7 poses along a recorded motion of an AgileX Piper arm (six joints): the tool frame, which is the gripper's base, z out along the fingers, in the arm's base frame.
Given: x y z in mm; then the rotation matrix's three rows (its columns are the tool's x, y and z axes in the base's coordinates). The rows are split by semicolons.
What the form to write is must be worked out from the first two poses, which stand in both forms.
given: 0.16 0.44 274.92; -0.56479 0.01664 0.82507; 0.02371 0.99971 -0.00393; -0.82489 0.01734 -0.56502
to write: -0.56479 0.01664 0.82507 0.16; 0.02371 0.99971 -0.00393 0.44; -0.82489 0.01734 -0.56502 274.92; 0 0 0 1
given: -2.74 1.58 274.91; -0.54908 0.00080 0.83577; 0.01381 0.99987 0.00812; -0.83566 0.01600 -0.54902
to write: -0.54908 0.00080 0.83577 -2.74; 0.01381 0.99987 0.00812 1.58; -0.83566 0.01600 -0.54902 274.91; 0 0 0 1
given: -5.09 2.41 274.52; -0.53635 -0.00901 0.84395; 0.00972 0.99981 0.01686; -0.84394 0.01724 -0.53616
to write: -0.53635 -0.00901 0.84395 -5.09; 0.00972 0.99981 0.01686 2.41; -0.84394 0.01724 -0.53616 274.52; 0 0 0 1
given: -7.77 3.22 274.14; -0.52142 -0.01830 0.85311; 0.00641 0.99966 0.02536; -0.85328 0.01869 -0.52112
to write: -0.52142 -0.01830 0.85311 -7.77; 0.00641 0.99966 0.02536 3.22; -0.85328 0.01869 -0.52112 274.14; 0 0 0 1
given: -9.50 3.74 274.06; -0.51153 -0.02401 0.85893; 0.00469 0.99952 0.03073; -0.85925 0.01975 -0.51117
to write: -0.51153 -0.02401 0.85893 -9.50; 0.00469 0.99952 0.03073 3.74; -0.85925 0.01975 -0.51117 274.06; 0 0 0 1
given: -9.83 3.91 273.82; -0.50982 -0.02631 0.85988; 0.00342 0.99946 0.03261; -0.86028 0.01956 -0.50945
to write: -0.50982 -0.02631 0.85988 -9.83; 0.00342 0.99946 0.03261 3.91; -0.86028 0.01956 -0.50945 273.82; 0 0 0 1
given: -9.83 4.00 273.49; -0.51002 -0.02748 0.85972; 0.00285 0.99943 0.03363; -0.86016 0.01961 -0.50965
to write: -0.51002 -0.02748 0.85972 -9.83; 0.00285 0.99943 0.03363 4.00; -0.86016 0.01961 -0.50965 273.49; 0 0 0 1
